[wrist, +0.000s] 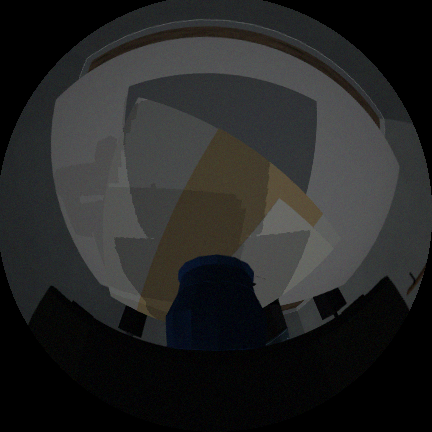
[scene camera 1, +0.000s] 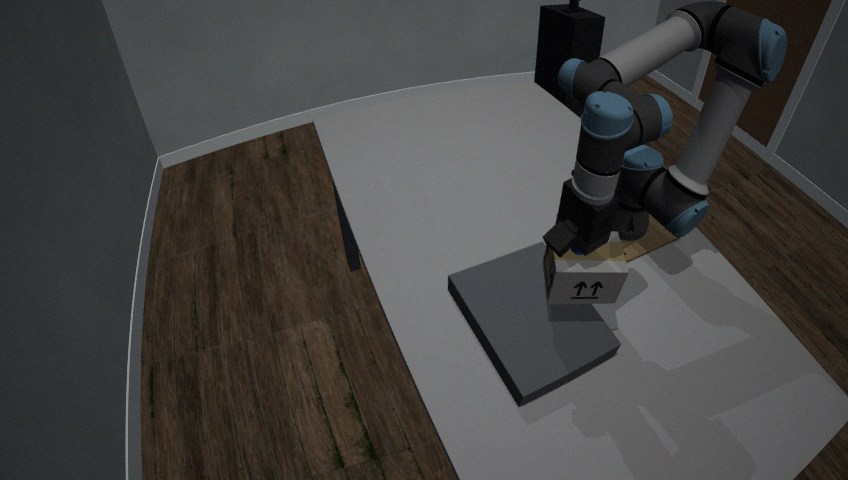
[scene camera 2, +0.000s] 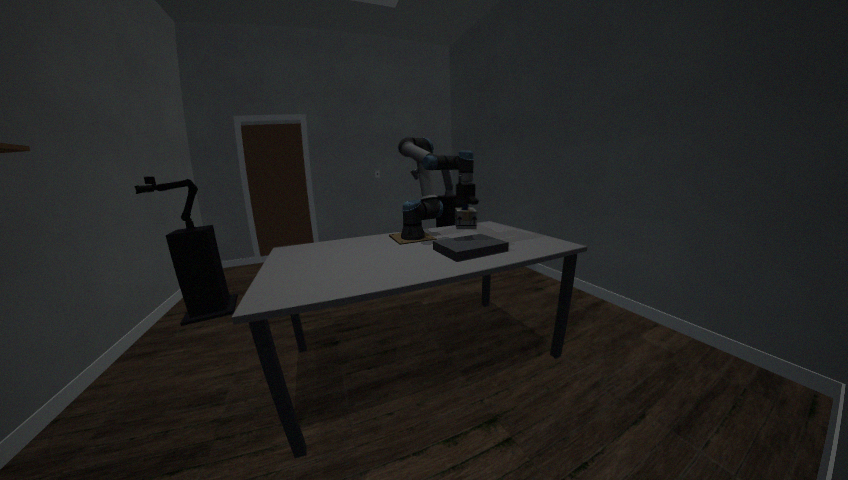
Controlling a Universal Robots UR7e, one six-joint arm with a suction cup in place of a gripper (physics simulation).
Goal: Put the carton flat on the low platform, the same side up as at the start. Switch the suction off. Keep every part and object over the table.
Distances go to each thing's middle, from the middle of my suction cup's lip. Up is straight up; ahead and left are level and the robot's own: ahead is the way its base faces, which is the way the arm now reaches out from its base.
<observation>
Right now my suction cup is 60 mm above the carton [wrist: 178, 187], 20 mm to the right of it and 20 mm past it. Round my suction cup: low platform [scene camera 1: 535, 347]: 200 mm below, 60 mm ahead, 20 mm to the right.
</observation>
